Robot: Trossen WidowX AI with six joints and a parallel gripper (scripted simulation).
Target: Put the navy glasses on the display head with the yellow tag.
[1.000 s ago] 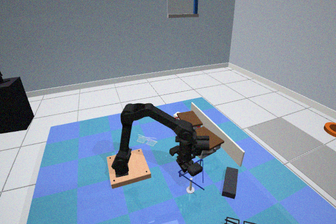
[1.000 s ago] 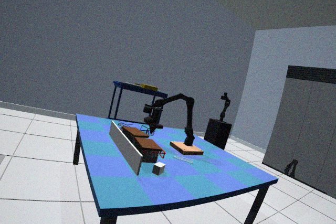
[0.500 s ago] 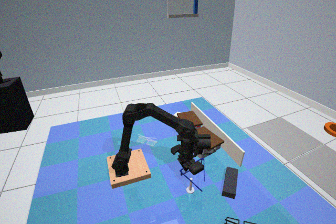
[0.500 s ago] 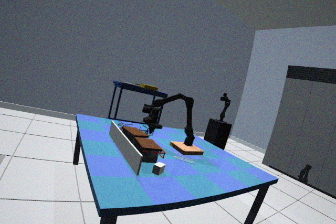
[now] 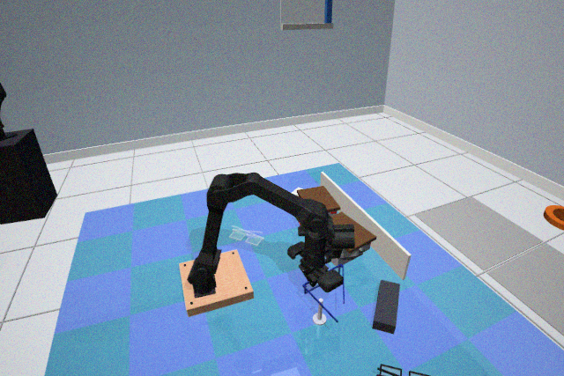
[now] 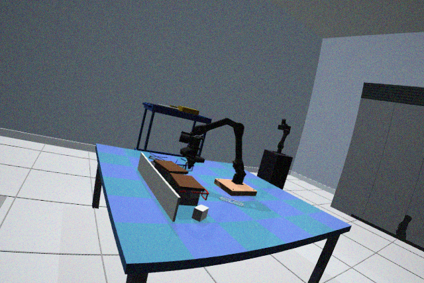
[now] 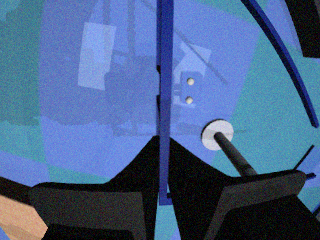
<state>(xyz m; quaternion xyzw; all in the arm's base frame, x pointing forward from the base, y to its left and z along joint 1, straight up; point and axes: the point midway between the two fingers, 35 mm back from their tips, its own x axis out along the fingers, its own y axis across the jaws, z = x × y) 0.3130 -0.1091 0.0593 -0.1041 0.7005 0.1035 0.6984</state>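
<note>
Right now the white peg is 80 mm to the right of my gripper tip, 40 mm below it and 10 mm behind it. The rest, counted from my gripper tip: clear glasses 350 mm to the left, 140 mm behind, 40 mm below; dark box 190 mm ahead, 110 mm to the right, 40 mm below; black glasses 310 mm to the right, 130 mm ahead, 50 mm below.
</note>
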